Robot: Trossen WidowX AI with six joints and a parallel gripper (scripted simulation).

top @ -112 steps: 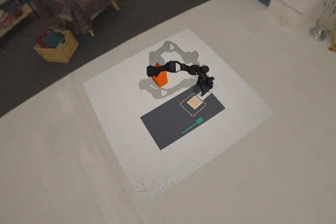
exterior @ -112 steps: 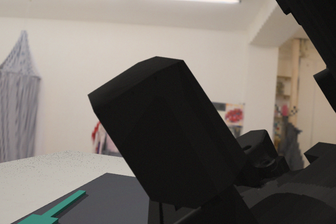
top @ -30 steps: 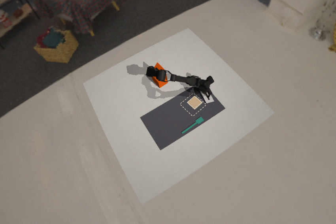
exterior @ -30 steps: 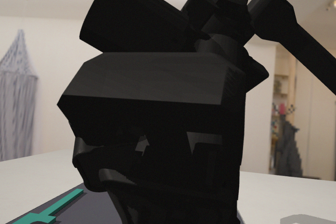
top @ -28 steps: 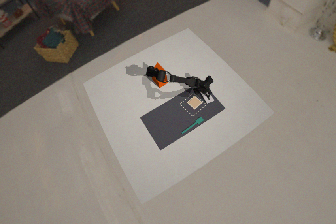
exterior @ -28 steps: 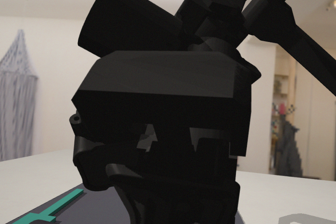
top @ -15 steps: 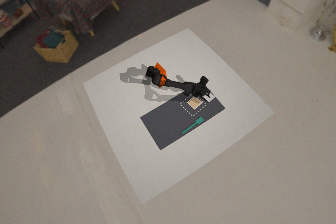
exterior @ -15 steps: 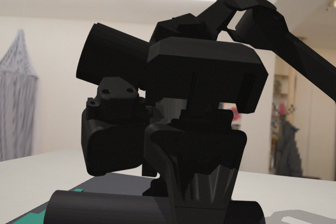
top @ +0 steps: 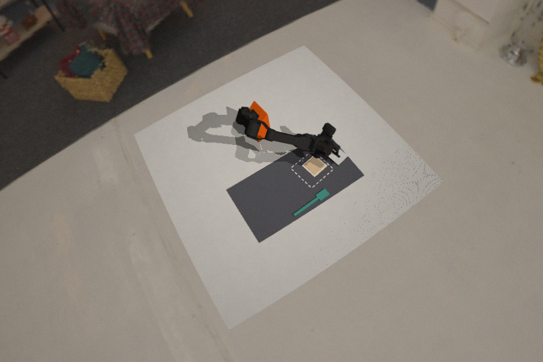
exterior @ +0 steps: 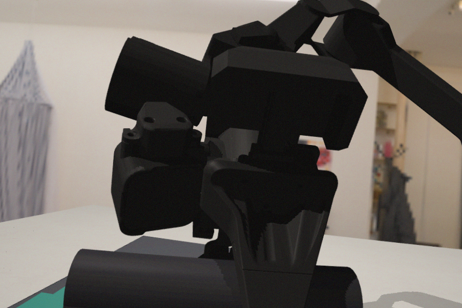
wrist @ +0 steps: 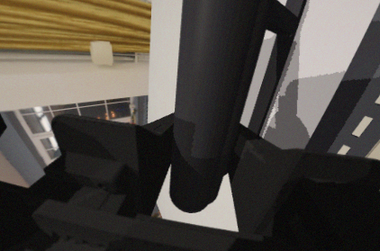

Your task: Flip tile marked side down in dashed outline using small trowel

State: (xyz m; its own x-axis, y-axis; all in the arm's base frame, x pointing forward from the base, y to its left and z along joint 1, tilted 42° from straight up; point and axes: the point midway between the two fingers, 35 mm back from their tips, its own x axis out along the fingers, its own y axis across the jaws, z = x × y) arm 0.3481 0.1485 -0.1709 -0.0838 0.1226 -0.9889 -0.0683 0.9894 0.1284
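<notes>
Right now my gripper tip is 40 mm short of the tan square tile, 140 mm to the left of it and 80 mm above it. Round my gripper tip: teal trowel: 190 mm ahead, 260 mm to the right, 80 mm below; dark mat: 50 mm ahead, 280 mm to the right, 100 mm below.
</notes>
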